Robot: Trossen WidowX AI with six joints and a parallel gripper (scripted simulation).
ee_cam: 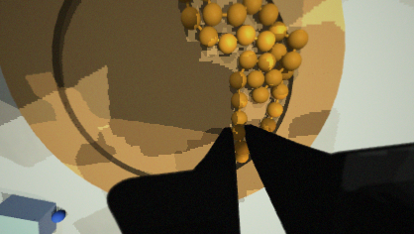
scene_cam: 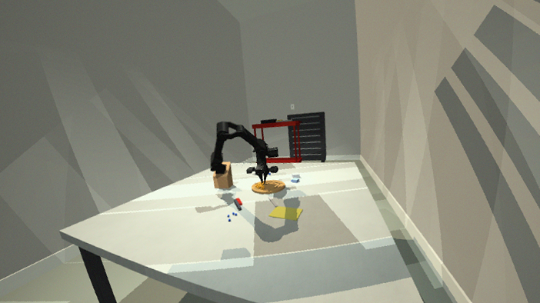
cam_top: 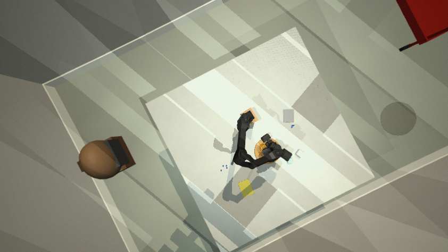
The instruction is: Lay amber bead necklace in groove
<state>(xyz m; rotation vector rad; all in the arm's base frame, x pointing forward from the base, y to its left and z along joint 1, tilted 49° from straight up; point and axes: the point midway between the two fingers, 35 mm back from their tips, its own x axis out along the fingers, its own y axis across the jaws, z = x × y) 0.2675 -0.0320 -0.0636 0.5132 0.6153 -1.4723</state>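
Right now the round bead board is 40 mm ahead of my gripper tip, 30 mm to the right of it and 10 mm below it. From my gripper tip the other things lie so: light blue cube: 190 mm ahead, 80 mm to the left, 10 mm below; red-handled tool: 50 mm behind, 260 mm to the right, 10 mm below; white cube: 180 mm ahead, 170 mm to the left.
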